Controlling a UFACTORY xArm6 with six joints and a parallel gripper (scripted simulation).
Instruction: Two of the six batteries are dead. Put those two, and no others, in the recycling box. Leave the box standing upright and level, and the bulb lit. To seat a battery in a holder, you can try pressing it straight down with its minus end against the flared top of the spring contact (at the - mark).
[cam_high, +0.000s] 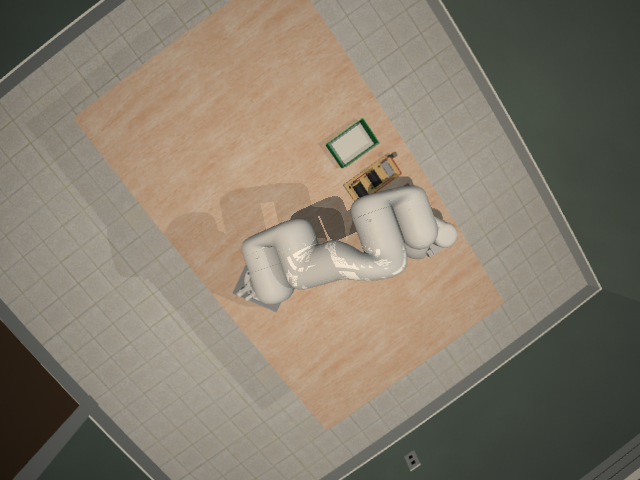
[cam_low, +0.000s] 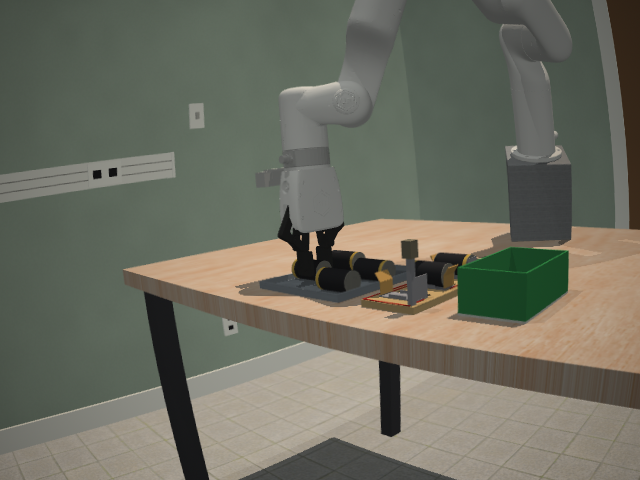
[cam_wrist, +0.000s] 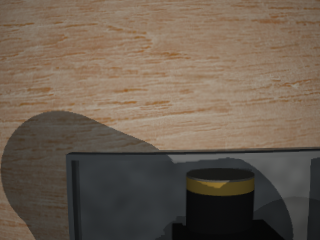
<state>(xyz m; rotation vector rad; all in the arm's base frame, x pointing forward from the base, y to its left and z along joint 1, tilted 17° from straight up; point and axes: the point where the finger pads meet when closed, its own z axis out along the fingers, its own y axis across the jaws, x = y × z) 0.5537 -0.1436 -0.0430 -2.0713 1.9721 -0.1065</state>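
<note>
My gripper is now 40 mm to the right of the grey tray, 30 mm above it and 20 mm past it. The rest, counted from my hand: green recycling box: 360 mm to the left, 40 mm behind, 20 mm below.
</note>
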